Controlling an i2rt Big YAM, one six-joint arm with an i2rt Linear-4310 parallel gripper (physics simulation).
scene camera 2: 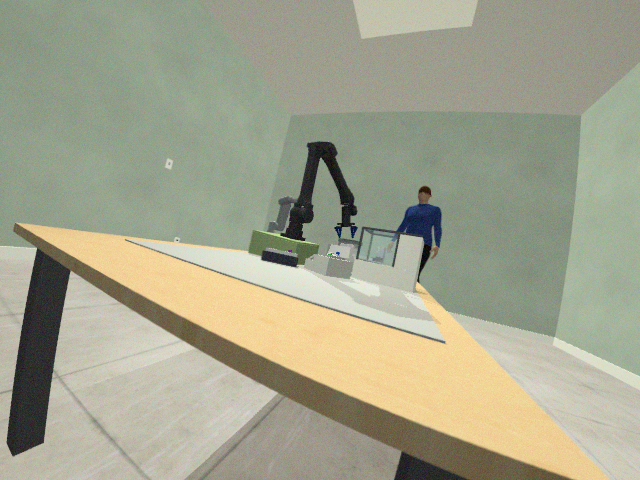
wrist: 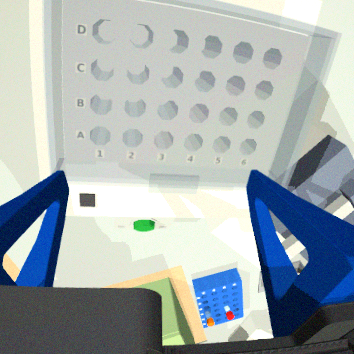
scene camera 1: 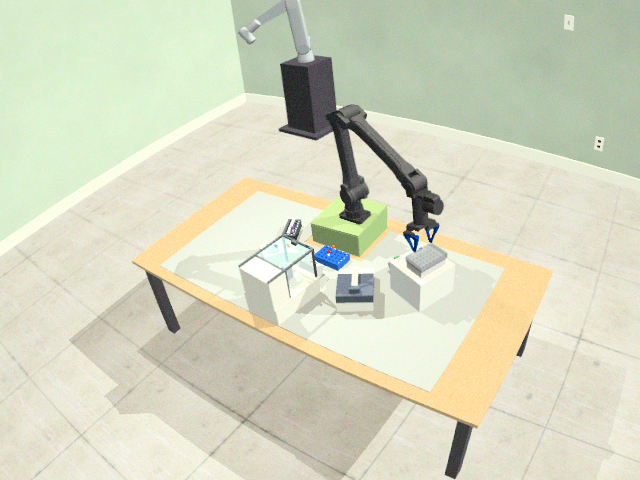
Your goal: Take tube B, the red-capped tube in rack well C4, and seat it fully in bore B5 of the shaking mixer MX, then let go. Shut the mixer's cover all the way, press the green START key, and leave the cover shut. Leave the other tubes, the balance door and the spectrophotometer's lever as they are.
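Seen in the pictures: gripper, fingertip midpoint: (scene camera 2: 345, 238) (wrist: 158, 178) (scene camera 1: 422, 247); arm's base at its link origin: (scene camera 2: 292, 238) (scene camera 1: 355, 216).
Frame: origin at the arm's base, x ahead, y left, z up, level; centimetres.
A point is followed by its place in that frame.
Note:
The red-capped tube B (scene camera 1: 328, 251) {x 20.6, y 0.9, z -5.7 cm} (wrist: 229, 315) {x 20.3, y 1.3, z -5.7 cm} stands in the blue rack (scene camera 1: 330, 262) {x 23.5, y 4.1, z -8.3 cm} (wrist: 218, 279) {x 19.6, y 7.8, z -9.4 cm}, beside an orange-capped tube (scene camera 1: 333, 246) {x 16.7, y 0.5, z -5.7 cm} (wrist: 210, 322) {x 16.6, y 0.8, z -5.6 cm}. The mixer MX (scene camera 1: 419, 290) {x 25.9, y 48.9, z -0.3 cm} is a white box with a grey block. In the wrist view, no tube shows in its bores, rows A to D, columns 1 to 6. A see-through grey cover (wrist: 174, 183) {x 13.8, y 41.3, z 8.0 cm} appears to lie over the block; how fully it is shut I cannot tell. The green START key (scene camera 1: 397, 257) {x 10.2, y 28.7, z -4.0 cm} (wrist: 144, 225) {x 10.3, y 29.0, z -3.7 cm} is on the mixer's near side in the wrist view. My gripper (scene camera 1: 422, 245) {x 13.0, y 42.1, z 8.5 cm} (scene camera 2: 346, 236) {x 13.0, y 42.1, z 8.5 cm} (wrist: 158, 178) {x 13.0, y 42.1, z 8.5 cm} is wide open and empty, above the mixer's edge.
The glass-sided balance (scene camera 1: 260, 271) {x 57.7, y 1.1, z 9.4 cm} stands left of the rack. The dark spectrophotometer (scene camera 1: 345, 296) {x 40.7, y 25.7, z -3.3 cm} with its light lever is between balance and mixer. A black holder (scene camera 1: 296, 235) {x 15.8, y -22.1, z -9.2 cm} with a purple-capped tube is behind the balance. The green arm base (scene camera 1: 330, 239) {x 12.2, y -5.0, z -7.0 cm} stands behind the rack.

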